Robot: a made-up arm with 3 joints. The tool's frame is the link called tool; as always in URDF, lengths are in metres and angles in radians.
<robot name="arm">
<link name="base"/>
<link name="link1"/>
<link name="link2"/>
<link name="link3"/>
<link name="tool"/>
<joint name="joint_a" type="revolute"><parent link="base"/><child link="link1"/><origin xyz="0 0 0.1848" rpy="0 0 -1.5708"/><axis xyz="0 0 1"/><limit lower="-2.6" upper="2.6"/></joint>
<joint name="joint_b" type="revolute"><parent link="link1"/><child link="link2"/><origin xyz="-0.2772 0.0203 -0.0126" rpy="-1.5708 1.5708 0"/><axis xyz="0 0 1"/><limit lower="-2.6" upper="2.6"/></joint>
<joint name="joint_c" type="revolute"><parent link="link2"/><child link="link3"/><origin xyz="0.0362 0.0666 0.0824" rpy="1.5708 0 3.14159"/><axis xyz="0 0 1"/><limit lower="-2.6" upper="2.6"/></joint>
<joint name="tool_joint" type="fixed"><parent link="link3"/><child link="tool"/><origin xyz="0.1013 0.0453 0.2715" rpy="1.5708 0 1.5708"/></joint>
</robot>
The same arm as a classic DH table. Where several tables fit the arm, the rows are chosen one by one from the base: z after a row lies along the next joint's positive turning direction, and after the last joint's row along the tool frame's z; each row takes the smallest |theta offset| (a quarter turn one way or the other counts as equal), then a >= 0, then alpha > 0; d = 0 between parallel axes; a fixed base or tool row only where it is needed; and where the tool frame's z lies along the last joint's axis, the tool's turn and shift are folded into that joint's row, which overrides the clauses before.
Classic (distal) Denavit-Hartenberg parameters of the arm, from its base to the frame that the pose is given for. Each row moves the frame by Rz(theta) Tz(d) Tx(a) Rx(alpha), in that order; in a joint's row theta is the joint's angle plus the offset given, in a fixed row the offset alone. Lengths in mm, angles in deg.
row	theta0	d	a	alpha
joint_a	90	172.2	277.2	90
joint_b	-90	102.7	36.2	-90
joint_c	-90	338.1	45.3	90
tool (fixed)	0	101.3	0	0
Joint limits (deg, base to tool): -148.97..148.97 -148.97..148.97 -148.97..148.97

